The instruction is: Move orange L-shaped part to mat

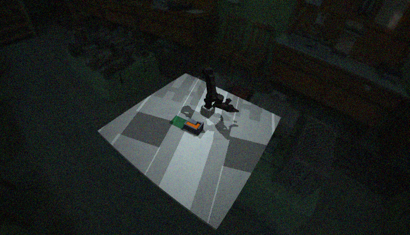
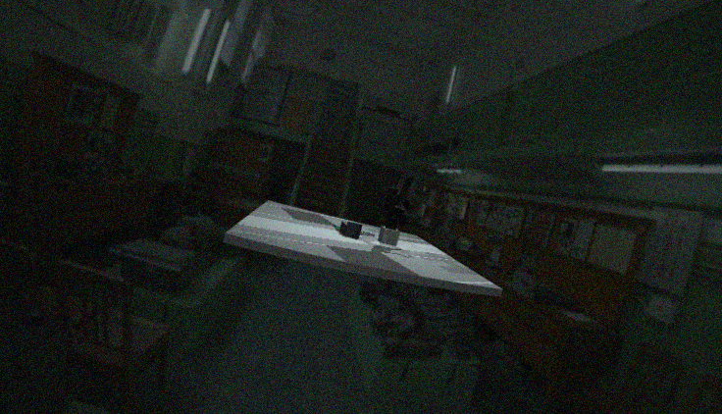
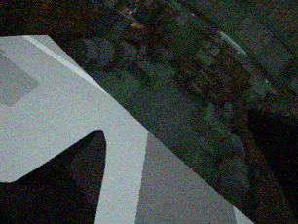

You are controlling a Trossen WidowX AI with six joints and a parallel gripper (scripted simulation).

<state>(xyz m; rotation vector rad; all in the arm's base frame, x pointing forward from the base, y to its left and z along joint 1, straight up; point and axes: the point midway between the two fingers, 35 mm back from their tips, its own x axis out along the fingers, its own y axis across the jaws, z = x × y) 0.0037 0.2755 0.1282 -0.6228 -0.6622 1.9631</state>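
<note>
My gripper tip is 260 mm short of the orange L-shaped part, 260 mm to the left of it and 170 mm above it. The rest, counted from my gripper tip: green mat (290 mm ahead, 420 mm to the right, 230 mm below).
</note>
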